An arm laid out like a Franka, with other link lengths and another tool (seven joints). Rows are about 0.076 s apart.
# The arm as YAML. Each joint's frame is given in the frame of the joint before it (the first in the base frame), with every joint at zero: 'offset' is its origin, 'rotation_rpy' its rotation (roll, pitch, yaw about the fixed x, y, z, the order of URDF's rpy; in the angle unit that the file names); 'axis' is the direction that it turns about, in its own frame. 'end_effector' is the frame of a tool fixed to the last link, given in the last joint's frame.
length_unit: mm
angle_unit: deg
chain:
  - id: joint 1
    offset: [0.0, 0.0, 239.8]
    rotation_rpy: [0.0, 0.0, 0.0]
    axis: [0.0, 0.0, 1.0]
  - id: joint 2
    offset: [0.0, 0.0, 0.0]
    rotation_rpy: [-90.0, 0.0, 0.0]
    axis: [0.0, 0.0, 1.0]
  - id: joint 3
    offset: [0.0, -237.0, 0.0]
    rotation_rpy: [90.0, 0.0, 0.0]
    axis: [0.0, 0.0, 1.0]
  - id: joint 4
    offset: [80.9, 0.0, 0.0]
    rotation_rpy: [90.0, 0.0, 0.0]
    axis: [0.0, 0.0, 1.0]
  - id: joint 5
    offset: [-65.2, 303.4, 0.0]
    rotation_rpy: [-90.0, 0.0, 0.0]
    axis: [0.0, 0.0, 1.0]
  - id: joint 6
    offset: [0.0, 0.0, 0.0]
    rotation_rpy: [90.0, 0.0, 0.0]
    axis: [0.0, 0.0, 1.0]
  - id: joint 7
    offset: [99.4, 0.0, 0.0]
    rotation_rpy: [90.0, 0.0, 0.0]
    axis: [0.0, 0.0, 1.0]
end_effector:
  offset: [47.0, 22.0, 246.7]
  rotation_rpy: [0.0, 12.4, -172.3]
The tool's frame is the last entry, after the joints.
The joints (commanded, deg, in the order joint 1, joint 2, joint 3, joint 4, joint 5, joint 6, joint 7), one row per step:
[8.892 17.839 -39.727 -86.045 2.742 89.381 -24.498]
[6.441 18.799 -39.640 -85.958 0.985 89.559 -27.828]
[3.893 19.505 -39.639 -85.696 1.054 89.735 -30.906]
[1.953 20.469 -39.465 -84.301 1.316 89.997 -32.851]
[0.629 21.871 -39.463 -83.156 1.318 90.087 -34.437]
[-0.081 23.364 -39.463 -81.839 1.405 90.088 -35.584]
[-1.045 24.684 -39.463 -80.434 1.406 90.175 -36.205]
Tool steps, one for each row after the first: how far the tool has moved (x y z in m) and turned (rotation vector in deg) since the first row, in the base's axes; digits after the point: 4 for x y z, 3 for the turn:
[-0.0137 -0.0239 -0.0057 -0.872 1.819 1.211]
[-0.0243 -0.0425 -0.0094 -0.303 2.276 1.717]
[-0.0261 -0.0567 -0.0074 -0.514 1.861 2.117]
[-0.0288 -0.0676 -0.0103 -0.832 2.388 2.599]
[-0.0278 -0.0737 -0.0130 -1.232 2.886 3.293]
[-0.0278 -0.0828 -0.0136 -1.917 3.129 3.292]

